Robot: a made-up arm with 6 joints.
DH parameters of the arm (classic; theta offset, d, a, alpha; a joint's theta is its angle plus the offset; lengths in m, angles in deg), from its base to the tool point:
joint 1: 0 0.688 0.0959 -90
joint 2: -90 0 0.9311 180
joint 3: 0 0 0.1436 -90
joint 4: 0 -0.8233 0 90
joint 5: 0 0 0 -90
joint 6: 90 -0.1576 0 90
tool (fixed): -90 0 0 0
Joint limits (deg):
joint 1: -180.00..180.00
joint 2: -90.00..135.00
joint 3: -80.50..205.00
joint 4: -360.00..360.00
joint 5: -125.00..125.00
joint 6: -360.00..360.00
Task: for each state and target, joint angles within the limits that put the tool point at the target. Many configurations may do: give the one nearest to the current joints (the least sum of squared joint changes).
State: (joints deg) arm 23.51 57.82 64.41 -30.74 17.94 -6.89
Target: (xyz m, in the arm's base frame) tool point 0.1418 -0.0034 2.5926
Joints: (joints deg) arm 14.26 7.72 90.81 -33.28 26.24 -6.89
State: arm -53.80 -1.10 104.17 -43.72 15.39 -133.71
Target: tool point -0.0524 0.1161 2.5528
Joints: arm -68.32 6.01 106.18 -43.02 3.09 -133.71
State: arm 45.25 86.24 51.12 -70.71 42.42 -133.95
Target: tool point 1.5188 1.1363 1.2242
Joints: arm 39.71 66.28 65.14 -68.91 40.81 -133.95
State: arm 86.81 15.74 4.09 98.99 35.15 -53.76
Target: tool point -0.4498 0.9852 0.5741
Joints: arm 109.53 37.03 -34.13 102.37 37.90 -53.76
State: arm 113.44 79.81 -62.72 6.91 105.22 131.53
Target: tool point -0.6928 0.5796 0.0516
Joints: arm 138.34 77.76 -39.80 10.35 103.37 131.53
